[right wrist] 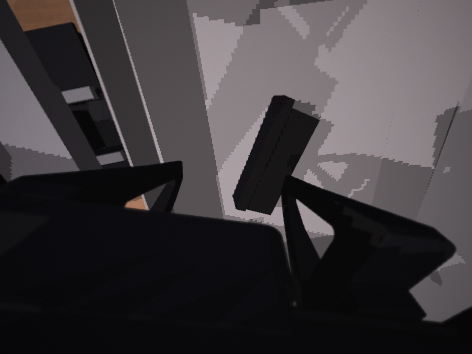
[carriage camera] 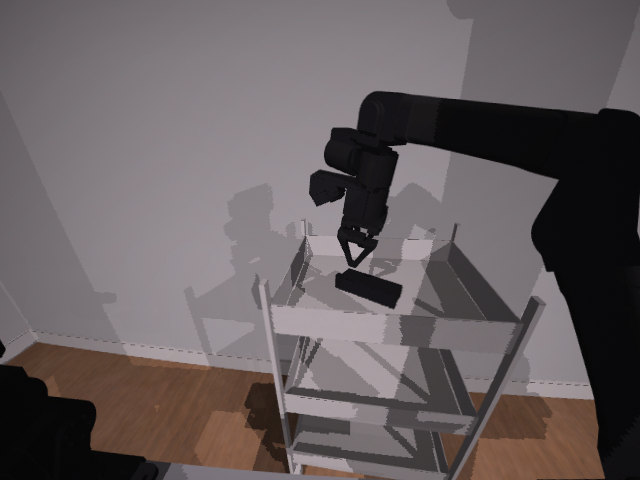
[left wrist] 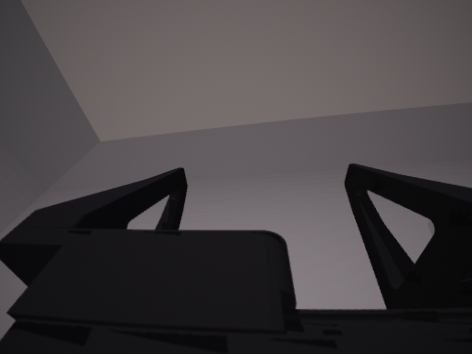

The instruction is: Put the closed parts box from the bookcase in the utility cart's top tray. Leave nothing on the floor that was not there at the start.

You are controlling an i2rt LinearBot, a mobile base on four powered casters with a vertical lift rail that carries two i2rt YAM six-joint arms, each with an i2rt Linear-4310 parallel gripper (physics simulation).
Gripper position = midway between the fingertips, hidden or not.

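Observation:
A dark box [carriage camera: 384,292] is visible, and the right wrist view shows the box [right wrist: 285,132] too; in the left wrist view the box is out of frame. The right gripper [carriage camera: 356,256] also appears in the right wrist view, as the right gripper [right wrist: 233,176], while the left gripper [left wrist: 264,175] can be seen as well.

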